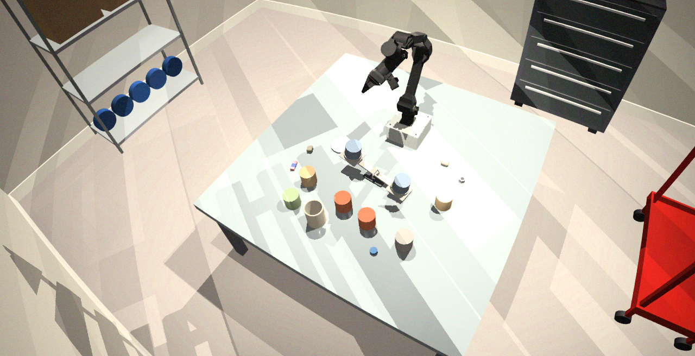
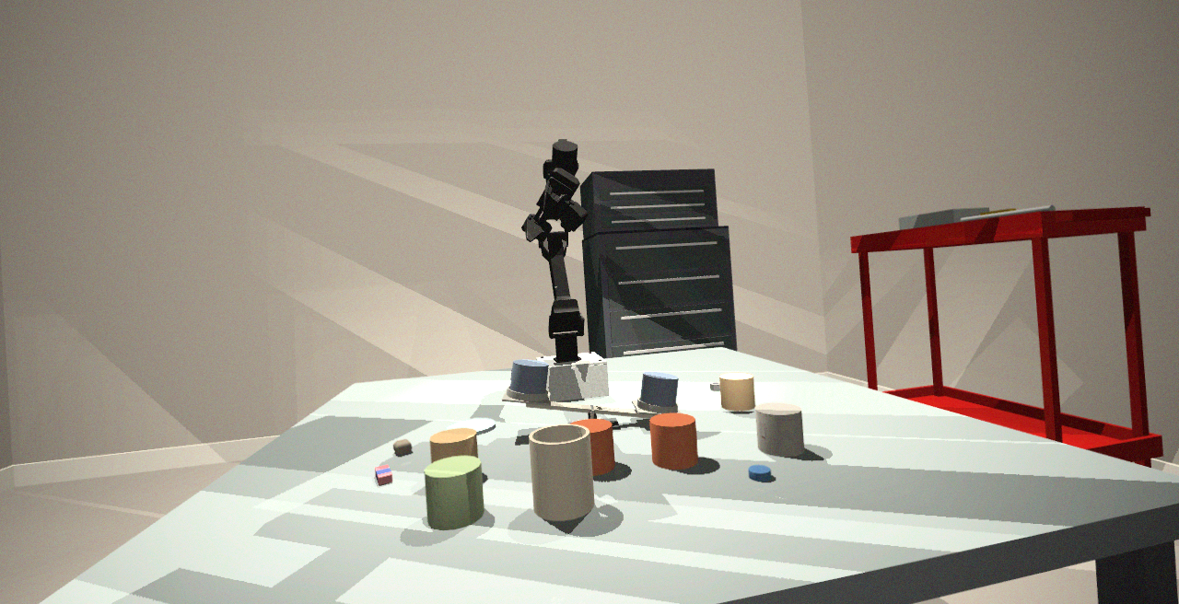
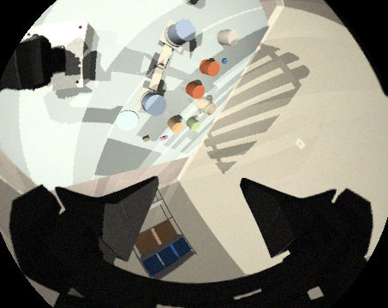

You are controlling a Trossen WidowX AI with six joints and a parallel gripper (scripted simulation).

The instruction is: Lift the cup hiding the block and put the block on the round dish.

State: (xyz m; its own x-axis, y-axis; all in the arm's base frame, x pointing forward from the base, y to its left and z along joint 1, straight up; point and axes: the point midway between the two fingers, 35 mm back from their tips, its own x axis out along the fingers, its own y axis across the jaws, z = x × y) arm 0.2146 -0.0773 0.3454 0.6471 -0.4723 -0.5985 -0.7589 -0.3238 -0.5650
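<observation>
The blue cup lies 10 cm ahead of my gripper tip, 23 cm to the left of it and 35 cm below it. Round my gripper tip: grey block 10 cm ahead, 21 cm to the left, 37 cm below; pale round dish 3 cm behind, 16 cm to the right, 41 cm below; blue disc 40 cm ahead, 23 cm to the left, 40 cm below.
</observation>
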